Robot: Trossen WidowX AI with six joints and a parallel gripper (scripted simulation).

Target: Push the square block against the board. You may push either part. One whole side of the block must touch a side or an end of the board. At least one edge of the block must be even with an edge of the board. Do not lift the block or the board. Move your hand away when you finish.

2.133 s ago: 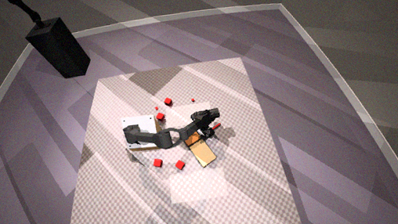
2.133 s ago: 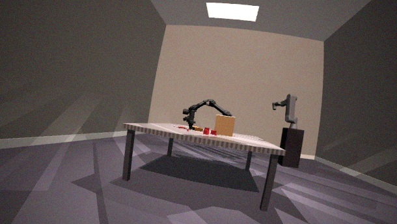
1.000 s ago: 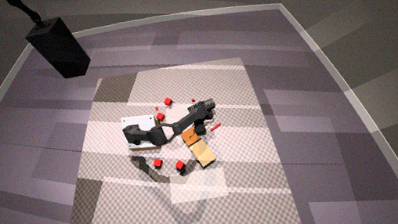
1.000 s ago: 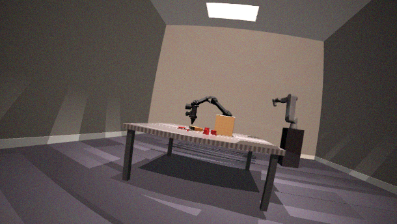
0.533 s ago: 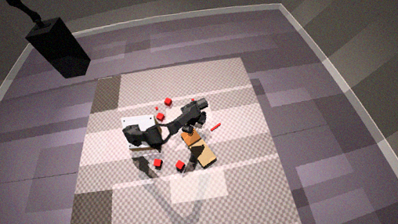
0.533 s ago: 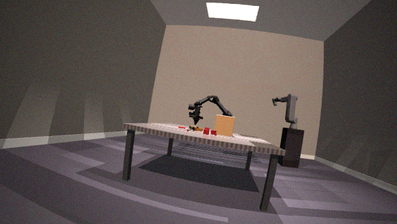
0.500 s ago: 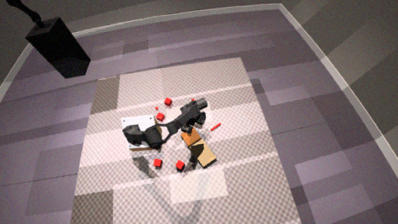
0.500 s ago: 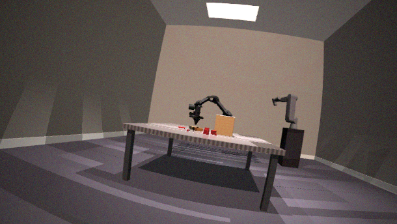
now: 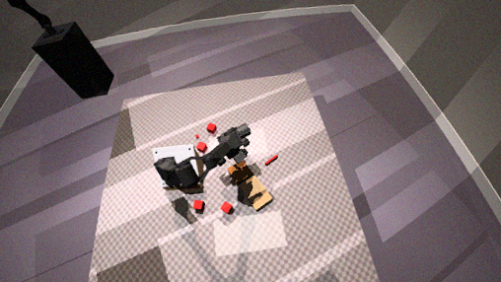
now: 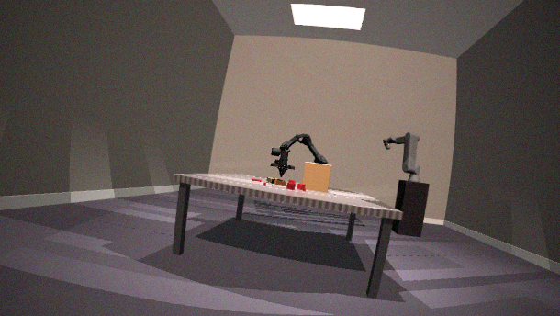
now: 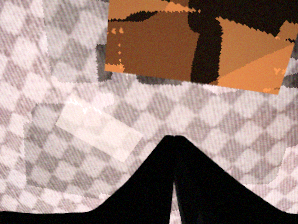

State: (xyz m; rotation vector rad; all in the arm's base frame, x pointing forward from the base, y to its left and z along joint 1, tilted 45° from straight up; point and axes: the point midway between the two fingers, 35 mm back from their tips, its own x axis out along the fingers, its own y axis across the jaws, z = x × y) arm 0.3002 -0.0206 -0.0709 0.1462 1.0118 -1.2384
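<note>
Right now the square block is 70 mm to the right of my gripper tip, 50 mm below it and 20 mm ahead of it. From my gripper tip the other things lie so: board: 190 mm to the right, 90 mm ahead, 50 mm below; then red stick: 200 mm ahead, 50 mm below, 20 mm to the right.
</note>
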